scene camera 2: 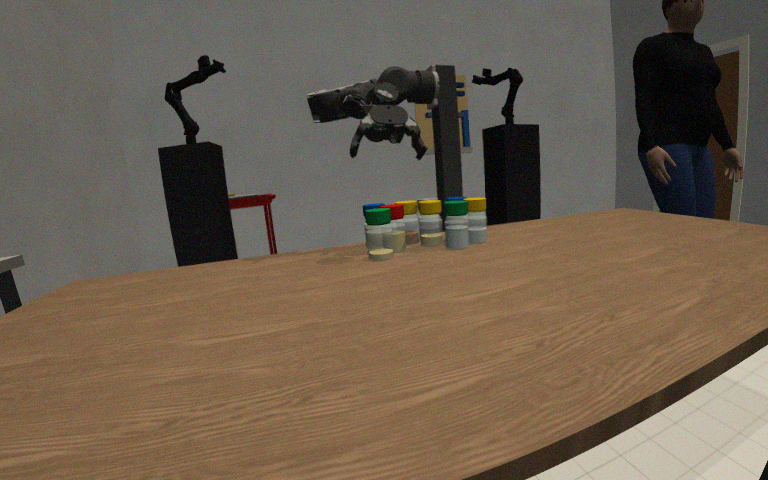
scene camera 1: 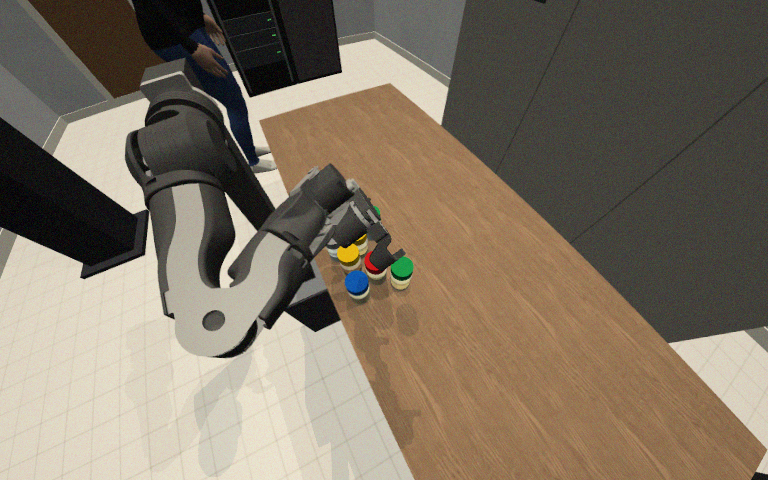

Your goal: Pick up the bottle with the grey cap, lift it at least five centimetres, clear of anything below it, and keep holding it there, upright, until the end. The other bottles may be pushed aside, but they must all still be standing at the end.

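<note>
The grey-capped bottle is mostly hidden: in scene camera 1 a pale bottle body (scene camera 1: 333, 250) shows beside the yellow caps under the arm, and in scene camera 2 a sliver of pale cap (scene camera 2: 421, 199) shows behind two yellow-capped bottles. Standing around it are a red-capped bottle (scene camera 1: 374, 264) (scene camera 2: 393, 211), a near green-capped bottle (scene camera 1: 401, 270) (scene camera 2: 377, 216), a blue-capped bottle (scene camera 1: 356, 283) (scene camera 2: 373, 207), and yellow-capped bottles (scene camera 1: 348, 253) (scene camera 2: 429, 207). My gripper (scene camera 1: 370, 240) (scene camera 2: 387, 153) is open and empty, pointing down, well above the caps.
Another green-capped bottle (scene camera 2: 456, 208) and a yellow-capped bottle (scene camera 2: 476, 204) stand at the group's right in scene camera 2. The bottles stand near the edge of the wooden table (scene camera 1: 509, 294) (scene camera 2: 339, 339) on the arm's side. A person (scene camera 1: 226, 96) (scene camera 2: 679, 96) stands beyond the table.
</note>
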